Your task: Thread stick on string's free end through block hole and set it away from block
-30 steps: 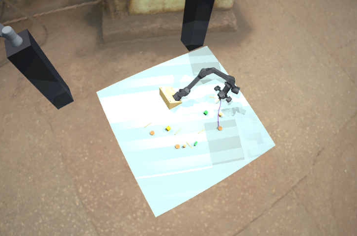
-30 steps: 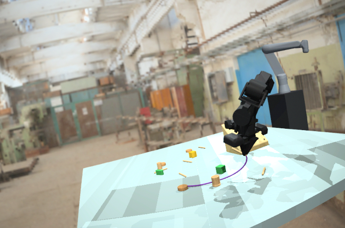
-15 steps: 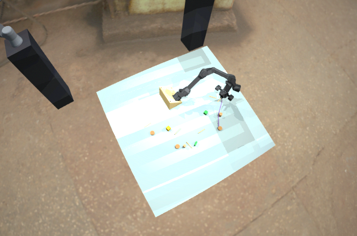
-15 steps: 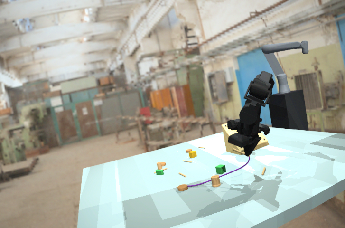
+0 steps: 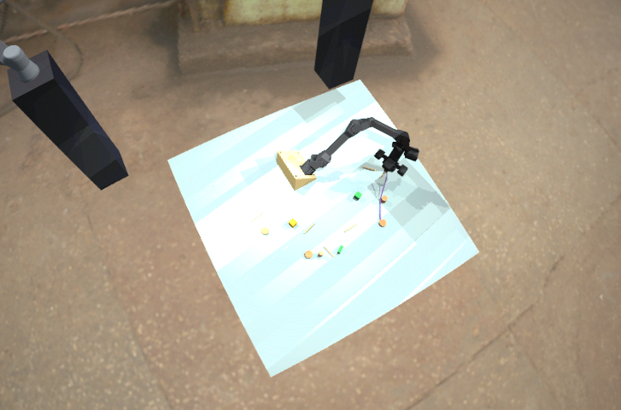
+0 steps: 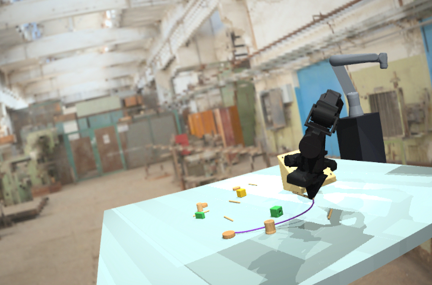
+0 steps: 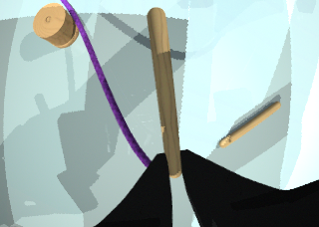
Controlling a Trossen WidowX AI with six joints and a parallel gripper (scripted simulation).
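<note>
My gripper tip is 190 mm to the left of the green cube, 70 mm above it and 30 mm short of it. Also, from my gripper tip: thin wooden stick (10 mm to the right, 10 mm ahead, 10 mm above); then round wooden button (220 mm ahead, 150 mm to the right, 80 mm below); then yellow cube (570 mm to the right, 70 mm below, 10 mm behind).
</note>
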